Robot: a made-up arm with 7 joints.
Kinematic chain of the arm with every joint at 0, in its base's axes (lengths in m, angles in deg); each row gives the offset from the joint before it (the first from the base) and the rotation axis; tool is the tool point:
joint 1: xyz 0 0 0.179 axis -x
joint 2: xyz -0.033 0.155 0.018 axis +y
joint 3: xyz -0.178 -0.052 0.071 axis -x
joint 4: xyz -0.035 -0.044 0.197 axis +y
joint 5: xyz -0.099 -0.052 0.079 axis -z
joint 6: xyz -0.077 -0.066 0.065 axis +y
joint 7: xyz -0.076 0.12 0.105 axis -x
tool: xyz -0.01 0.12 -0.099
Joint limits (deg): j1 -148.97..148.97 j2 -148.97..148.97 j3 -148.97..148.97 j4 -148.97..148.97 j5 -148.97..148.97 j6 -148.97..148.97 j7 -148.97..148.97
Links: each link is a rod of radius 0.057 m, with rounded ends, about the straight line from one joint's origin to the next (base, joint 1, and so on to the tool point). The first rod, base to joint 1, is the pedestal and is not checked.
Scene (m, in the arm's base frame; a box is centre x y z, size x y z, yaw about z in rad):
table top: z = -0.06
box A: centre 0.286 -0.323 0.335 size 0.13 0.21 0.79 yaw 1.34
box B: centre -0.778 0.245 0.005 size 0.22 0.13 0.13 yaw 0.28
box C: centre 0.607 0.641 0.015 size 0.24 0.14 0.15 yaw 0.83
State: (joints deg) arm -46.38 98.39 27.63 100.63 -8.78 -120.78 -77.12
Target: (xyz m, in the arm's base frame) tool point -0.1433 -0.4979 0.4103
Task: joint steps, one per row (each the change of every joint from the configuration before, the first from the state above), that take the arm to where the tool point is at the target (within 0.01 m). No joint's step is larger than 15 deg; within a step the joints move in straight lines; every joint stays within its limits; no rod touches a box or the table.
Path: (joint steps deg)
1: 1.71 -14.83 3.22 -9.32 5.08 0.80 -2.26
2: 1.72 -14.82 3.22 -9.32 5.08 0.80 -2.26
3: 1.71 -14.83 3.22 -9.32 5.08 0.79 -2.25
4: 1.72 -14.83 3.23 -9.33 5.08 0.80 -2.26
5: 1.71 -14.83 3.22 -9.32 5.08 0.80 -2.26
6: -7.92 -13.11 -0.24 -11.78 -10.89 4.32 -10.72
7: -7.92 -13.12 -0.24 -11.79 -10.90 4.31 -10.73
8: -7.91 -13.11 -0.24 -11.79 -10.89 4.32 -10.72
9: -7.00 10.58 -9.87 14.44 9.22 -11.28 10.39
10: -6.99 10.58 -9.88 14.44 9.22 -11.28 10.40
11: -7.00 10.58 -9.88 14.44 9.22 -11.29 10.39
12: -6.99 10.57 -9.87 14.44 9.23 -11.28 10.40

